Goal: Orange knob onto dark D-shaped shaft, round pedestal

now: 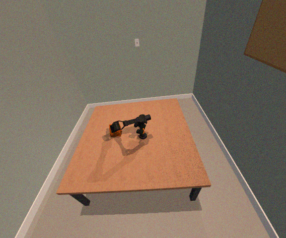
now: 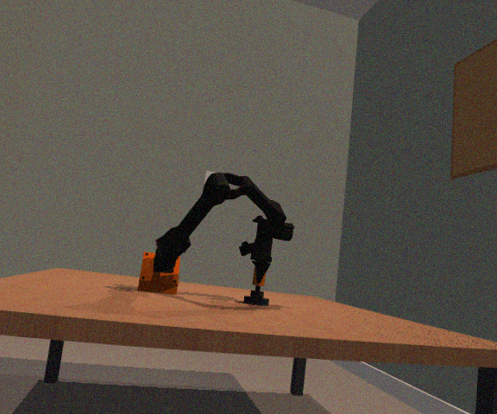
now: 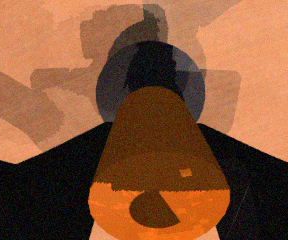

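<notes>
My gripper tip is 20 mm below the orange knob. From my gripper tip the other things lie so: pedestal (40 mm below).
</notes>
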